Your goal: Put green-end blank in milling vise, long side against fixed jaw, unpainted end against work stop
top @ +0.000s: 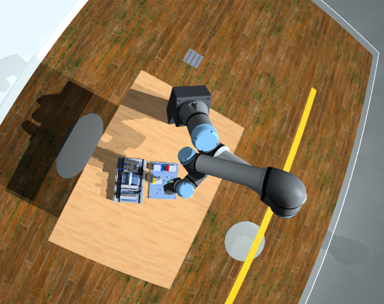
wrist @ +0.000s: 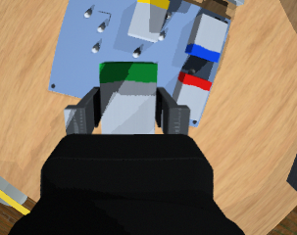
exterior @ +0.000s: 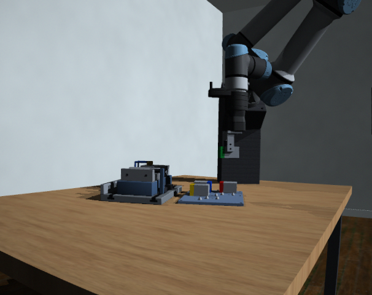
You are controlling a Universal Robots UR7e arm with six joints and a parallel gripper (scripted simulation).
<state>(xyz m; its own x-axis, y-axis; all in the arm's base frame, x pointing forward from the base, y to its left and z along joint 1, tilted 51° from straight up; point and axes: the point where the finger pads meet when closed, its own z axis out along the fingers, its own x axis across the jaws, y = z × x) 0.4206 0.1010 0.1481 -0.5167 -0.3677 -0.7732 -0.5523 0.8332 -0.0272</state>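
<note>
Now: hand 20 mm above the green-ended blank. Also, from my hand: red-ended blank: 140 mm below, 80 mm behind, 50 mm to the right; then blue plate: 170 mm below, 40 mm to the right, 20 mm ahead; then yellow-ended blank: 140 mm below, 80 mm to the right, 50 mm ahead.
</note>
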